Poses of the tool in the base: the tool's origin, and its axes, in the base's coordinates. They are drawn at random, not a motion.
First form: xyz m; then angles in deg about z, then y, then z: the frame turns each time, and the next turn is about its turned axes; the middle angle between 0 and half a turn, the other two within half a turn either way.
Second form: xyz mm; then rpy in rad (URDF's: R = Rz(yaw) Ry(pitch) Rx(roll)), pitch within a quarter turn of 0, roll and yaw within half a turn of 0. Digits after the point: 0 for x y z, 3 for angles.
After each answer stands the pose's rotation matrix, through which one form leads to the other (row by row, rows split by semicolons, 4 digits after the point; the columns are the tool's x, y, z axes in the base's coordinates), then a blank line. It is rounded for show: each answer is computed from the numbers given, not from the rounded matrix.
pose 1, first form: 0.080 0.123 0.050 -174.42 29.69 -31.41
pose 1, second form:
80 123 50 -0.289 0.436 2.626
-0.7886 -0.3676 -0.4930; 0.4466 -0.8934 -0.0482; -0.4227 -0.2581 0.8687

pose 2, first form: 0.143 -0.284 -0.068 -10.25 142.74 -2.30
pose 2, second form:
143 -284 -68 -3.111 0.650 3.013
-0.7897 0.1464 0.5958; 0.1020 0.9889 -0.1077; -0.6049 -0.0243 -0.7959

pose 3, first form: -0.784 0.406 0.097 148.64 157.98 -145.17
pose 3, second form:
-784 406 97 -2.915 -0.313 1.950
-0.3526 0.8793 -0.3202; 0.8837 0.4254 0.1951; 0.3078 -0.2141 -0.9271

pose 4, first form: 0.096 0.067 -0.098 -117.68 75.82 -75.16
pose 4, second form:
96 67 -98 -1.315 0.251 2.723
-0.8852 0.1168 -0.4504; 0.3935 -0.3287 -0.8586; -0.2483 -0.9372 0.2450

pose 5, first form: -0.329 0.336 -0.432 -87.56 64.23 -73.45
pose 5, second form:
-329 336 -432 -1.104 0.259 -2.971
-0.9524 0.3023 0.0383; -0.1645 -0.4042 -0.8997; -0.2565 -0.8632 0.4348

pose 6, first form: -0.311 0.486 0.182 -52.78 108.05 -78.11
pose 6, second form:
-311 486 182 -1.892 0.197 -2.557
-0.8178 -0.0193 0.5751; -0.5411 0.3661 -0.7571; -0.1959 -0.9304 -0.3098

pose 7, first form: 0.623 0.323 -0.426 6.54 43.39 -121.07
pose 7, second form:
623 323 -426 -0.681 -0.362 -1.869
-0.2750 0.6772 0.6825; -0.8937 -0.4418 0.0782; 0.3545 -0.5884 0.7267

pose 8, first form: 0.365 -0.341 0.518 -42.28 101.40 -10.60
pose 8, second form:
365 -341 518 -2.402 1.300 -3.121
-0.2675 0.6344 0.7253; -0.0054 0.7517 -0.6595; -0.9635 -0.1803 -0.1977

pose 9, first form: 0.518 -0.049 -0.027 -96.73 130.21 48.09
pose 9, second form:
518 -49 -27 2.420 0.535 0.408
0.7896 0.6071 -0.0895; 0.3410 -0.5554 -0.7584; -0.5101 0.5683 -0.6456

